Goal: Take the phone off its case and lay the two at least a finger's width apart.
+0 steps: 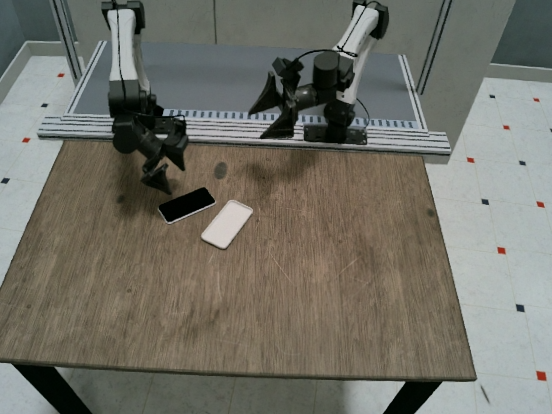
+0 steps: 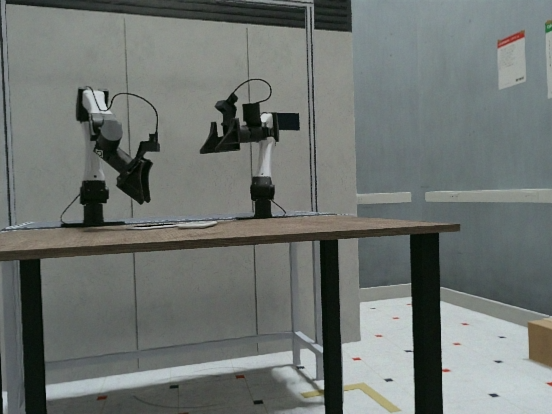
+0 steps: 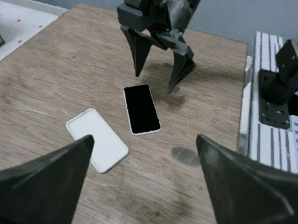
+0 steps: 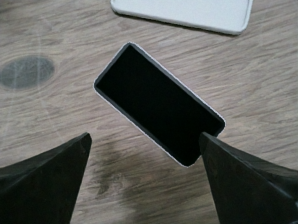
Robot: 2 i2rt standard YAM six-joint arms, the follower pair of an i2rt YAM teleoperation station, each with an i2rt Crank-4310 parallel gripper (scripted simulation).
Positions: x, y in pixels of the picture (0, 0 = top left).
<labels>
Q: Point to a white case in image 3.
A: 109, 149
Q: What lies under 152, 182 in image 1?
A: The right gripper.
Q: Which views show the left gripper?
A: Image 1, image 2 and image 3 only.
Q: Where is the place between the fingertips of the right gripper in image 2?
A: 146, 202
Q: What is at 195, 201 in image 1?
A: A phone.
</labels>
